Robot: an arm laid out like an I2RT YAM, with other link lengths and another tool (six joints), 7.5 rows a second.
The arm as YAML. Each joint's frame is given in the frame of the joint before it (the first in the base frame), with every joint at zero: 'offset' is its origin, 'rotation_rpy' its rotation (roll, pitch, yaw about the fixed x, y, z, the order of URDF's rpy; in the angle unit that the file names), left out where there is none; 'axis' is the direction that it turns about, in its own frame. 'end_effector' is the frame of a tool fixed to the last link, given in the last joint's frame.
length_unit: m
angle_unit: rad
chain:
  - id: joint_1
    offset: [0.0, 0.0, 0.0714]
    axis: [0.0, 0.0, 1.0]
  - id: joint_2
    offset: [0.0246, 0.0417, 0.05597]
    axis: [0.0, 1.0, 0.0]
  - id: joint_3
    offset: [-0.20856, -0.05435, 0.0]
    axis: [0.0, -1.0, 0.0]
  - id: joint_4
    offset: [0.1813, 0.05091, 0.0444]
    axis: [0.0, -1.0, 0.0]
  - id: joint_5
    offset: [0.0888, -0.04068, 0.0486]
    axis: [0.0, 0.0, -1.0]
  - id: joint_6
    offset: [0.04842, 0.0, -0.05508]
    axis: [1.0, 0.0, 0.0]
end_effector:
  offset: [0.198, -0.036, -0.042]
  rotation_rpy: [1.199, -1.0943, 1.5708]
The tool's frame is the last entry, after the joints.
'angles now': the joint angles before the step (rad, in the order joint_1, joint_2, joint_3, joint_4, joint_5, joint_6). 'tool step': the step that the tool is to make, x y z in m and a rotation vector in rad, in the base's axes. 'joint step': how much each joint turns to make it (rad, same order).
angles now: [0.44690 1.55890 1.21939 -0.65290 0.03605 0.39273]
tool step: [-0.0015 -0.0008 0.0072 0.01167 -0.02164 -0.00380]
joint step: [0.00003 -0.04601 -0.02340 0.00181 0.00116 0.00384]
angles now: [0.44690 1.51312 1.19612 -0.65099 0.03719 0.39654]
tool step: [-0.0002 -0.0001 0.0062 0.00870 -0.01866 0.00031]
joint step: [0.00007 -0.03276 -0.01272 0.00055 0.00004 -0.00032]
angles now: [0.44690 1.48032 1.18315 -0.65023 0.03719 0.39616]
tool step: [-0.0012 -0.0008 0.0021 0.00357 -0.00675 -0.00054]
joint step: [-0.00092 -0.01838 -0.01110 0.00035 -0.00047 -0.00013]
